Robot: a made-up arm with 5 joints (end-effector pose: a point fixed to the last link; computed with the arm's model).
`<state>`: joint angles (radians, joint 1 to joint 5).
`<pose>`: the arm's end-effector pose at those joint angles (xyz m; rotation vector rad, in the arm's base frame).
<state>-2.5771 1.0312 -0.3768 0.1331 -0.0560</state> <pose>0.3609 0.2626 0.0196 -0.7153 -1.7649 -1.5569</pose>
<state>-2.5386 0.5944 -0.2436 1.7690 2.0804</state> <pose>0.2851 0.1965 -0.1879 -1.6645 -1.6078 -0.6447</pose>
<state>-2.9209 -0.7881 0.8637 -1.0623 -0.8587</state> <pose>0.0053 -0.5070 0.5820 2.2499 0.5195 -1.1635</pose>
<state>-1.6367 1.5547 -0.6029 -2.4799 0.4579</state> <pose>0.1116 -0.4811 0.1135 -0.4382 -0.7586 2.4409</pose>
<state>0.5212 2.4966 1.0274 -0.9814 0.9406</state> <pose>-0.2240 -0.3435 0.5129 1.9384 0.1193 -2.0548</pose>
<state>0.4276 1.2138 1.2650 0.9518 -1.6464</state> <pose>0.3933 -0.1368 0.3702 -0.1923 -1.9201 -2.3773</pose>
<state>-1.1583 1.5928 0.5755 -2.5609 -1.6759</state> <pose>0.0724 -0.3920 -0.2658 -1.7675 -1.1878 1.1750</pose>
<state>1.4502 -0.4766 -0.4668 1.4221 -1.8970</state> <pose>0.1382 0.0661 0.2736 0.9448 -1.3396 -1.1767</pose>
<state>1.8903 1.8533 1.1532 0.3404 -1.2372</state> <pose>0.0583 0.3287 0.3279 -0.2526 1.5529 -0.1496</pose>
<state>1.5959 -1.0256 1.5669 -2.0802 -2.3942</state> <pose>-0.2062 -0.5227 -0.2754 -1.9736 -0.1977 1.2831</pose>
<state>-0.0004 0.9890 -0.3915 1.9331 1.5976</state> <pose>0.2241 0.0674 0.4667 0.2599 0.9875 0.4320</pose>
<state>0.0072 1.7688 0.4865 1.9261 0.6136</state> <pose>0.1727 0.0167 0.5379 0.0264 1.2528 0.5833</pose>
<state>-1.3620 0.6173 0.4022 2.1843 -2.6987</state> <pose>0.2113 -0.1100 -0.3342 -1.2795 -2.1790 1.6082</pose>
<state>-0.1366 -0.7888 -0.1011 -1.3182 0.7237</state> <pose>0.0908 0.1482 -0.4998 -1.3373 2.2227 -1.4763</pose>
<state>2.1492 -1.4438 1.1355 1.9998 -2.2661</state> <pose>0.2623 -0.6455 0.1484 0.0349 -0.3147 -3.1212</pose>
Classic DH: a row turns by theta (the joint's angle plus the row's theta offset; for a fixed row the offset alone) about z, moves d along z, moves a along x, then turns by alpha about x. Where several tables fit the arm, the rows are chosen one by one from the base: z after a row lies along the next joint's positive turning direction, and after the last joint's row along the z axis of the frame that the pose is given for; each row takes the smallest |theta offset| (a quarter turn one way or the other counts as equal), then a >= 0, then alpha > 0; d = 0 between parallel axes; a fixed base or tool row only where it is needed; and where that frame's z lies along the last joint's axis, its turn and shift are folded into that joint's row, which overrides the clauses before.
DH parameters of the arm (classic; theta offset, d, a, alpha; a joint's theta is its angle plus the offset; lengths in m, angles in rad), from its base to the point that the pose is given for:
base (fixed): -0.9248 0.0945 0.0761 1.6513
joint 1: 0.9741 0.1104 -0.0825 0.4721
joint 2: 1.0413 -0.0406 -0.1477 -2.3401
joint 3: 0.6261 0.0577 -0.0215 -1.7973
joint 4: -0.0445 0.1893 0.0019 -2.3376
joint 5: 1.4516 -0.2643 0.0882 -1.6817
tool (fixed): -0.843 0.1555 0 0

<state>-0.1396 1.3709 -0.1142 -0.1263 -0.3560</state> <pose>0.4970 -0.0317 0.2031 0.5198 2.1201 -0.4212</pose>
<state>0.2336 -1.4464 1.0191 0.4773 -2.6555</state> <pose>-0.1764 0.3262 -0.4273 -1.3241 1.2430 -0.6089</pose>
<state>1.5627 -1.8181 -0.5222 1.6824 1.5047</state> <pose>0.5014 -0.0563 -0.1451 0.7117 2.2803 0.1966</pose>
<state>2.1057 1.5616 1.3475 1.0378 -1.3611</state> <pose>-0.0320 0.3472 0.2489 -0.8515 1.9748 0.0983</pose>
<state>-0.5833 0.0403 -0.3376 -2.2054 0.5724</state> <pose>0.3272 -0.1786 -0.2089 -0.5309 1.4896 -2.6282</pose>
